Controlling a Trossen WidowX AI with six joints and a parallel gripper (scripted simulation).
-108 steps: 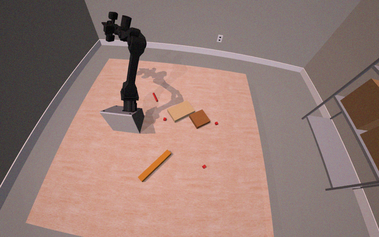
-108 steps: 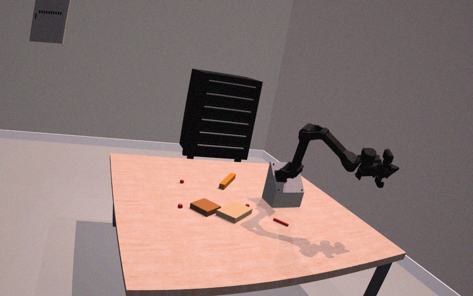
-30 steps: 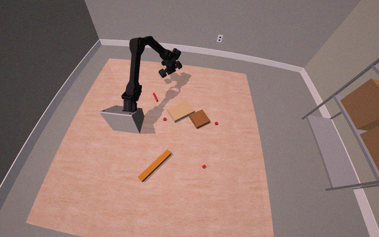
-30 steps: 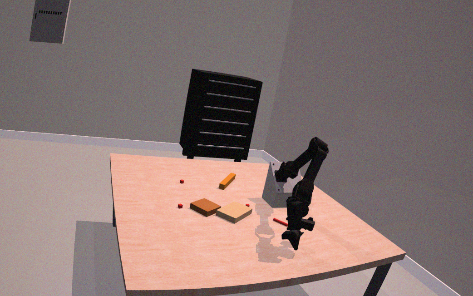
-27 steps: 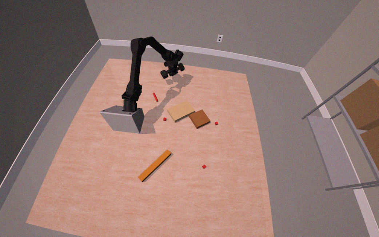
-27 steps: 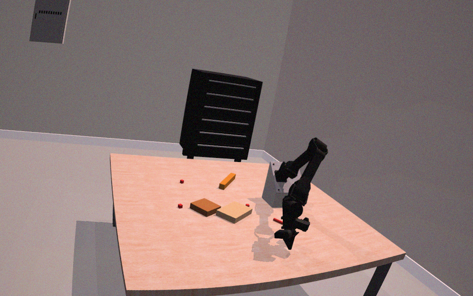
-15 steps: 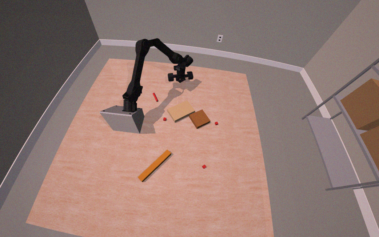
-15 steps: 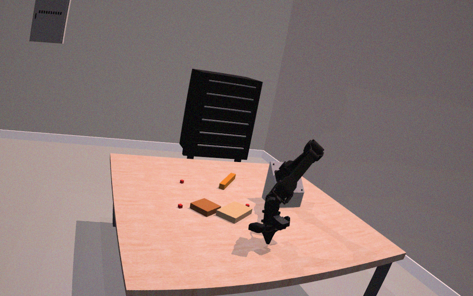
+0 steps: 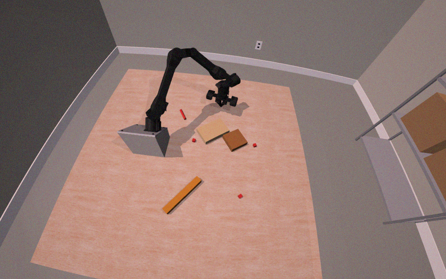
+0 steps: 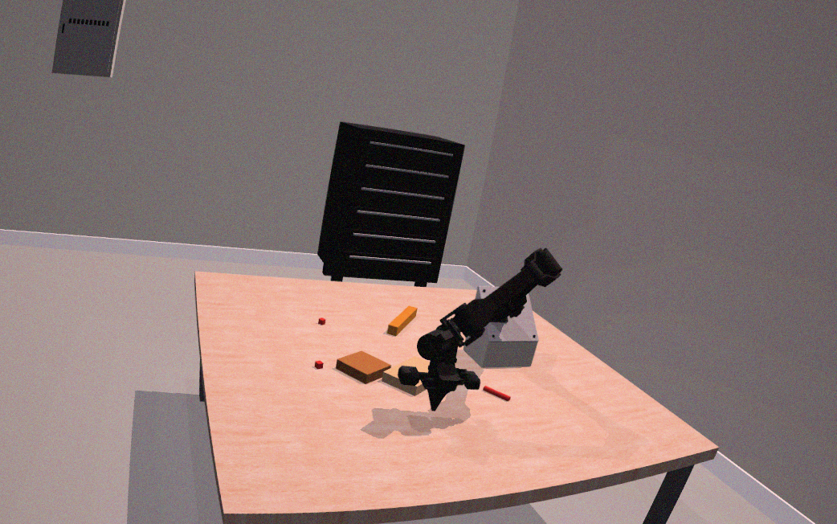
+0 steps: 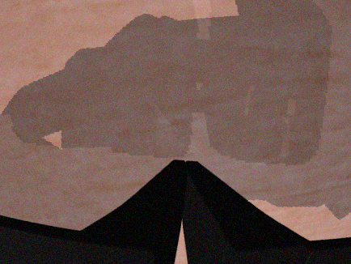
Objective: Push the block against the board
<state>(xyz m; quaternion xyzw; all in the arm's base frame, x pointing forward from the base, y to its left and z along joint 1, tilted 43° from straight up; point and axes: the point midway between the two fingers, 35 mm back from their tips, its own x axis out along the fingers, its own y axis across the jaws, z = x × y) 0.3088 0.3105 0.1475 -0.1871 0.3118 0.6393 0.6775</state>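
My gripper tip is now 30 mm past the light tan board, 190 mm to the left of it and 10 mm above it. From my gripper tip the other things lie so: long orange bar (130 mm behind, 580 mm to the right); then red stick (230 mm behind, 100 mm to the right, 10 mm below); then brown square block (100 mm ahead, 240 mm to the right, 10 mm below).
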